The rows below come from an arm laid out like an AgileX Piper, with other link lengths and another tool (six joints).
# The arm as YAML. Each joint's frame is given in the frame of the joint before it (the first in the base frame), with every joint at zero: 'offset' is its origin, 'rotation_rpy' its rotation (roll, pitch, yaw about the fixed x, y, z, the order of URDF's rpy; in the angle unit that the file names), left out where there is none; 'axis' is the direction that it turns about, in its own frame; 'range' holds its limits. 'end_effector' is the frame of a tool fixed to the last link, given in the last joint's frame.
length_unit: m
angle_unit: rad
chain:
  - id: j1
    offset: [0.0, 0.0, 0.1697]
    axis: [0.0, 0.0, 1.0]
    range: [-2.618, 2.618]
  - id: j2
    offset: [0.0, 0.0, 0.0]
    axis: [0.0, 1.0, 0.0]
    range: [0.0, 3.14]
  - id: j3
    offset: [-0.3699, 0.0, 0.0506]
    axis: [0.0, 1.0, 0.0]
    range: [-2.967, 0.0]
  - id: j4
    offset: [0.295, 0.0, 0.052]
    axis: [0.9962, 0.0, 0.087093]
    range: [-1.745, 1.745]
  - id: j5
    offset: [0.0, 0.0, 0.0]
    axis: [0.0, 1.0, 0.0]
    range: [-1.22, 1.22]
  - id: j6
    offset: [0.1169, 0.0, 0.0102]
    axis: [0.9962, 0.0, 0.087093]
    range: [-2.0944, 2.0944]
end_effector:
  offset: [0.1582, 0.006, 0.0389]
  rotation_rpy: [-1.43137, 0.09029, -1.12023]
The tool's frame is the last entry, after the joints.
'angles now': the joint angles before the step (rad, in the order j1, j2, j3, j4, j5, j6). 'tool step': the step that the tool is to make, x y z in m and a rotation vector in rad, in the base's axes. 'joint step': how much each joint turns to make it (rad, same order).
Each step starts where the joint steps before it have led.
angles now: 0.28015 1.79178 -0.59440 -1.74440 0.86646 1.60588
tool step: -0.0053 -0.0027 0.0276 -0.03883 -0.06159 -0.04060
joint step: 0.04021 -0.03433 0.00013 0.04625 0.08726 0.00014
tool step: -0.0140 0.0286 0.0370 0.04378 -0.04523 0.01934
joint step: 0.09590 -0.12499 -0.00513 0.12903 0.01527 -0.08923
